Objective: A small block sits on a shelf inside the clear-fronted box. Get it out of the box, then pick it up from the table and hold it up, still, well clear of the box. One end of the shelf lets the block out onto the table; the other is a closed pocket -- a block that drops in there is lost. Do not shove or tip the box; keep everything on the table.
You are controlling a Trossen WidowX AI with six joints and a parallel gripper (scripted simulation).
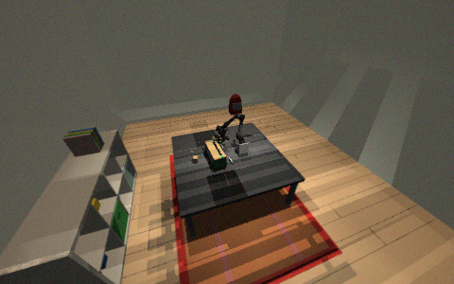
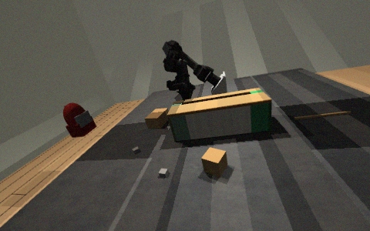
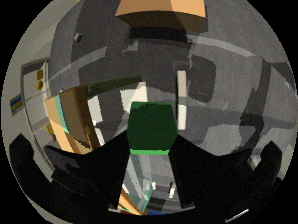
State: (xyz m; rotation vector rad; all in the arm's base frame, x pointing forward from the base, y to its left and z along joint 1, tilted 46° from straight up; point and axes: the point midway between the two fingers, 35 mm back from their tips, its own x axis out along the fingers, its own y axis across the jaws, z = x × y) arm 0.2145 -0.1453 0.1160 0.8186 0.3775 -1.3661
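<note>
Now: the green block 10 mm behind my gripper tip, 10 mm to the right of it and 10 mm above it. Also, from my gripper tip: tan cube: 360 mm ahead, 80 mm to the left, 60 mm below; thin stick: 170 mm ahead, 520 mm to the left, 90 mm below; box: 90 mm ahead, 130 mm to the left, 30 mm below.
</note>
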